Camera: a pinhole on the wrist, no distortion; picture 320 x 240 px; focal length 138.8 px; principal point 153.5 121.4 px. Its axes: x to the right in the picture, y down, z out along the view. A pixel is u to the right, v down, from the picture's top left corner.
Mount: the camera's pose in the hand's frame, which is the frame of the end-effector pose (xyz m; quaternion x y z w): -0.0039 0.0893 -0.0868 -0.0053 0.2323 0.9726 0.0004
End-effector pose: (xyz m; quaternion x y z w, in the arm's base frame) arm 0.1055 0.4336 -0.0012 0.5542 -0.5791 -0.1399 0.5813
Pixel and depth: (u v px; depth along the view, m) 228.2 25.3 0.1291
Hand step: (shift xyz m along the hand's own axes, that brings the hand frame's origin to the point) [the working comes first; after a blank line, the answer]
In the camera's frame: 0.0695 -0.0894 0.1291

-0.0744 0.2273 -0.0128
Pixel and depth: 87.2 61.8 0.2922
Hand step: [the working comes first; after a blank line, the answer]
In the camera's frame: -0.1396 -0.1255 0.2922

0.1331 0.3335 0.1186
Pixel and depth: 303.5 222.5 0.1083
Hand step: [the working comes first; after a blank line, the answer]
In the camera's frame: 0.1170 0.0789 0.1083

-0.1223 0.0677 0.0442
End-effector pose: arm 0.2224 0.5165 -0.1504 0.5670 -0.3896 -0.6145 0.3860
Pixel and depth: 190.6 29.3 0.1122
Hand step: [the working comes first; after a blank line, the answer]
In the camera's frame: 0.0300 -0.0744 0.1122

-0.0348 0.2064 -0.0207
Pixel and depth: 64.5 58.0 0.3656
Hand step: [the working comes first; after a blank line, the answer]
In the camera's frame: -0.2344 -0.1670 0.3656

0.2274 0.4039 0.1663
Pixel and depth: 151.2 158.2 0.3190
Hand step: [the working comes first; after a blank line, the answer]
In the camera's frame: -0.0053 0.0846 0.3190

-0.0021 0.1580 0.2360
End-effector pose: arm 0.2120 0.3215 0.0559 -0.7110 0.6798 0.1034 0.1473
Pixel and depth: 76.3 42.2 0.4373
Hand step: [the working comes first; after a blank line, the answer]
In the camera's frame: -0.2432 -0.2495 0.4373

0.2357 0.5099 0.1931
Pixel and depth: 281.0 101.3 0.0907
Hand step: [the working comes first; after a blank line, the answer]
In the camera's frame: 0.0833 -0.0131 0.0907

-0.0881 0.1419 -0.0127
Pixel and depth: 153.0 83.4 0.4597
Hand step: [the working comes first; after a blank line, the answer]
In the camera's frame: -0.0017 -0.1259 0.4597

-0.0065 0.4093 0.2664
